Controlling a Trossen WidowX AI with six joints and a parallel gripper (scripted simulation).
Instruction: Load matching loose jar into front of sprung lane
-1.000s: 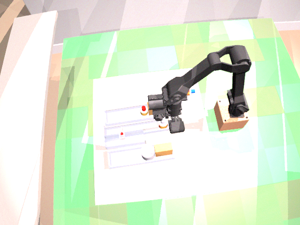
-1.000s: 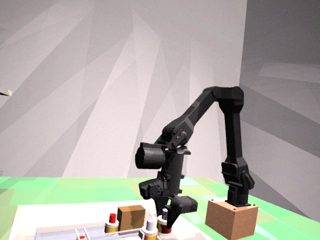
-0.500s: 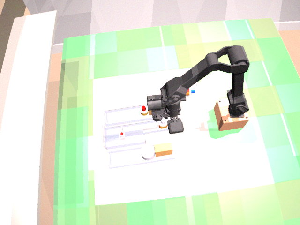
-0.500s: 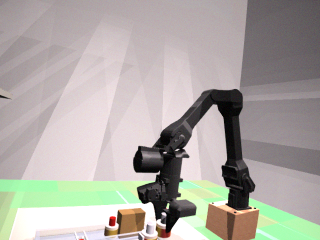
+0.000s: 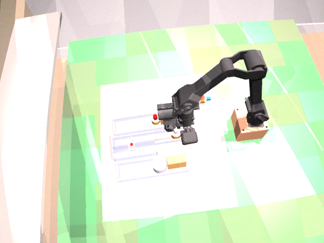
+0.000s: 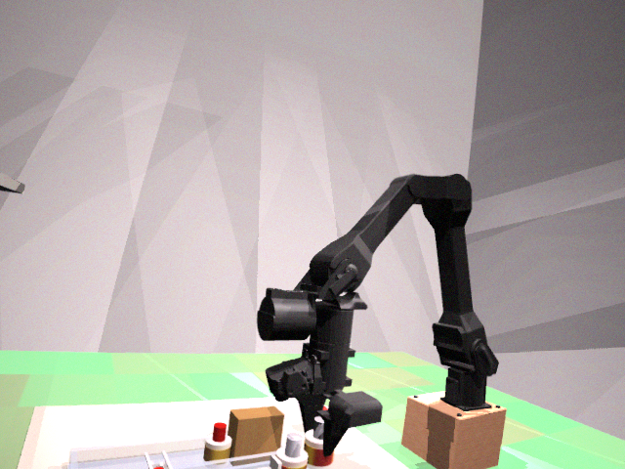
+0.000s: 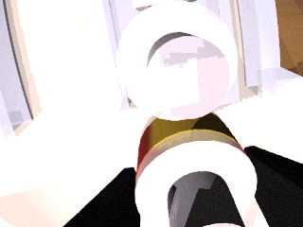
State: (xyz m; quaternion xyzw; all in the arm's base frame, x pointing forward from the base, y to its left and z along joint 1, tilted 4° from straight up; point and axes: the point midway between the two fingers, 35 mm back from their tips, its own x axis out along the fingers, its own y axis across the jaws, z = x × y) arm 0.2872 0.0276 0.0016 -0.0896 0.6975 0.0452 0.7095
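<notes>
Right now my gripper tip is 19 cm short of the sprung lane, 6 cm to the right of it and 3 cm above it. The rest, counted from my gripper tip: small jar: 17 cm to the right, 9 cm behind, 3 cm below.
</notes>
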